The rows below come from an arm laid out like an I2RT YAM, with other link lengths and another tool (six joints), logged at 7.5 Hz.
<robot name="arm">
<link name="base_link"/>
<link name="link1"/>
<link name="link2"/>
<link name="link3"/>
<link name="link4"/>
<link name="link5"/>
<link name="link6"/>
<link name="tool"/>
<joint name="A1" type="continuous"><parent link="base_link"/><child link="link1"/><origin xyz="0 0 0.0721" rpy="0 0 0"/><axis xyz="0 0 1"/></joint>
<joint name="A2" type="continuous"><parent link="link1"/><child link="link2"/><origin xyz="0.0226 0.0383 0.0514" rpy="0 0 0"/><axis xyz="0 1 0"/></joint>
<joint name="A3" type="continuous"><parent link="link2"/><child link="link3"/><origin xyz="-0.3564 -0.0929 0" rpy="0 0 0"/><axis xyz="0 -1 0"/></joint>
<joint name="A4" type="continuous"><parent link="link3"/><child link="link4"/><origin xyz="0.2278 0.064 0.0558" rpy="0 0 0"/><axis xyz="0 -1 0"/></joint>
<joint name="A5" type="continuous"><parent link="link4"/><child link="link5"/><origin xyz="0.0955 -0.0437 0.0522" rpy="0 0 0"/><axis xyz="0 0 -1"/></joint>
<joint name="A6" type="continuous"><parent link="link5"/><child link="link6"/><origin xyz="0.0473 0 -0.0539" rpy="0 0 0"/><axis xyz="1 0 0"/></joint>
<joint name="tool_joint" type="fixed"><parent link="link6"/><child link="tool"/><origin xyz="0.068 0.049 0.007" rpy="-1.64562 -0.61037 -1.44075"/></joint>
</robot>
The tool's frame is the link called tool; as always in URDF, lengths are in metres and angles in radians. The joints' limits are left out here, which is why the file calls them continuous.
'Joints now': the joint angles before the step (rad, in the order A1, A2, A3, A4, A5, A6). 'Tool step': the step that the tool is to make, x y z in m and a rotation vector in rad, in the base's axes. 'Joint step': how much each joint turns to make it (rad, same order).
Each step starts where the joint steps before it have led.
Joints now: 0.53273 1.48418 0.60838 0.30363 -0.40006 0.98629
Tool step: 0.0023 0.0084 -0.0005 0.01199 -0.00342 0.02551
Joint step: 0.01212 0.02675 0.00838 0.02745 -0.01588 0.00000
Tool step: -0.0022 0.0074 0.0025 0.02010 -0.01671 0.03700
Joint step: 0.01286 0.01322 -0.00140 0.03686 -0.02494 -0.00608
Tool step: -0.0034 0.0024 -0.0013 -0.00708 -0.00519 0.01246
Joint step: 0.00976 -0.00153 -0.00397 -0.00114 0.00221 -0.00983
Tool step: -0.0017 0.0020 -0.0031 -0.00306 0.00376 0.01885
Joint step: 0.00241 0.00834 -0.00236 0.00156 -0.01373 -0.01003
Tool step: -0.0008 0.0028 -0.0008 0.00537 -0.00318 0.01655
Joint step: 0.00388 0.00915 -0.00170 0.01432 -0.01225 -0.00475
